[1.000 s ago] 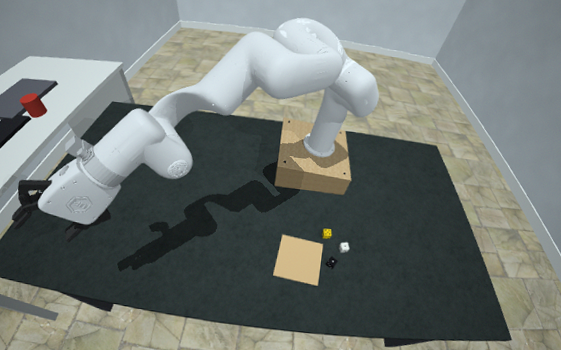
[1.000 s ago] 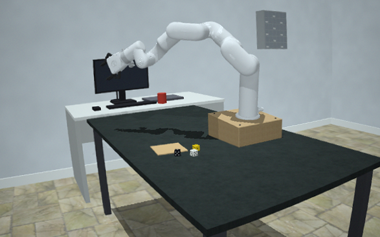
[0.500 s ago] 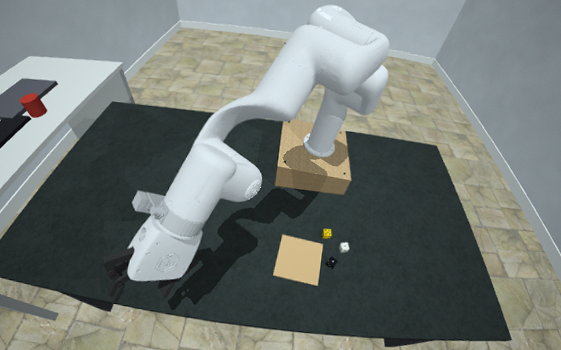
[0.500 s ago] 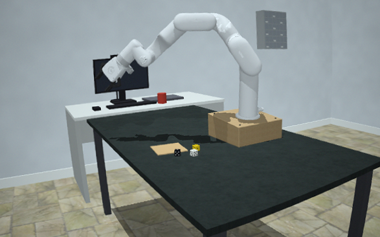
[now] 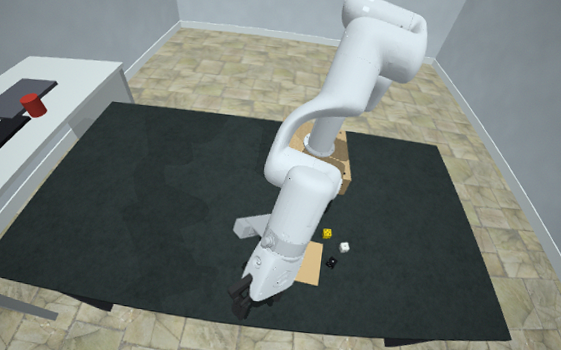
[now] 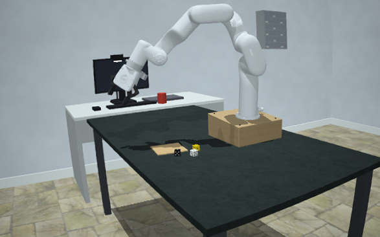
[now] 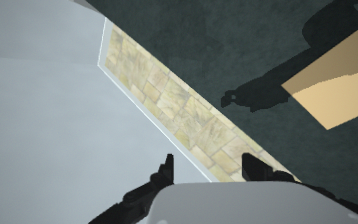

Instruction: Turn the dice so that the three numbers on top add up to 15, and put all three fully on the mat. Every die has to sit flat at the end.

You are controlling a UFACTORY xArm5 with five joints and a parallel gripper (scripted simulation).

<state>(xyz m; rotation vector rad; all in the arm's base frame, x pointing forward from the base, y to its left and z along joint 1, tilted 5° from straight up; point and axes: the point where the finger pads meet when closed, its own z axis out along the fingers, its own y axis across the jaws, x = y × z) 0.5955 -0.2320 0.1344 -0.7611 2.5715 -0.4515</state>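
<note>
My gripper is now 290 mm to the right of the white die, 240 mm above it and 220 mm past it. From my hand the other things lie so: black die (240 mm to the left, 240 mm below, 170 mm behind); then tan mat (250 mm below, 180 mm behind, 130 mm to the left); then yellow die (270 mm behind, 240 mm below, 230 mm to the left).
</note>
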